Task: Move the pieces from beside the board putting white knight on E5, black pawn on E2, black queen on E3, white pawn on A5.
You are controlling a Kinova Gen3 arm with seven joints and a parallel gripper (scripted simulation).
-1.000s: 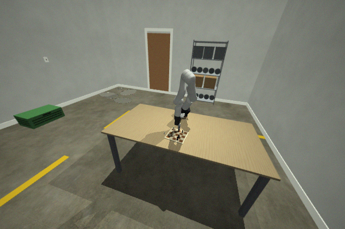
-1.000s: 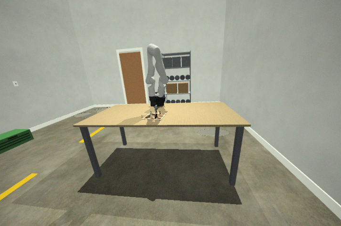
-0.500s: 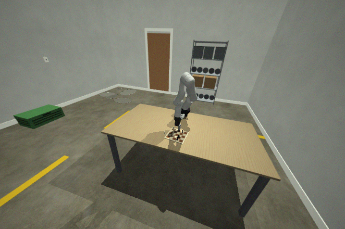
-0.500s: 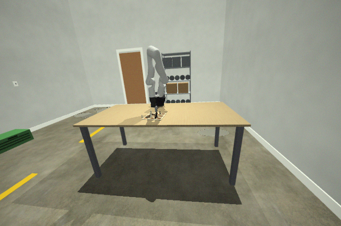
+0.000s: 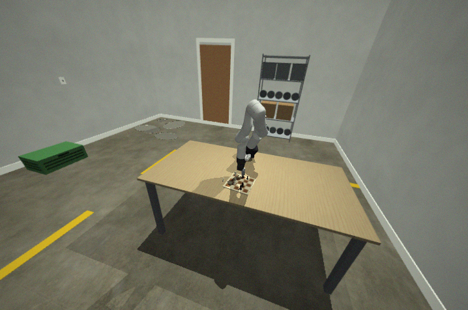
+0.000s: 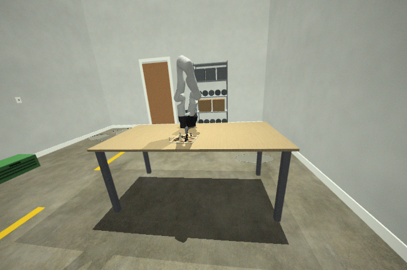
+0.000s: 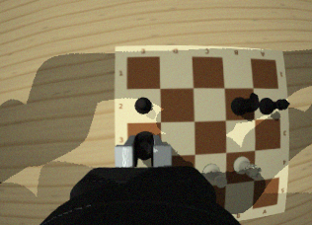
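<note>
Now: hand 10 mm above the black queen. From my hand the other things lie so: black pawn 40 mm to the left, 30 mm below, 10 mm behind; chessboard 70 mm ahead, 50 mm below, 20 mm to the left; white pawn 140 mm ahead, 110 mm to the right, 40 mm below.
</note>
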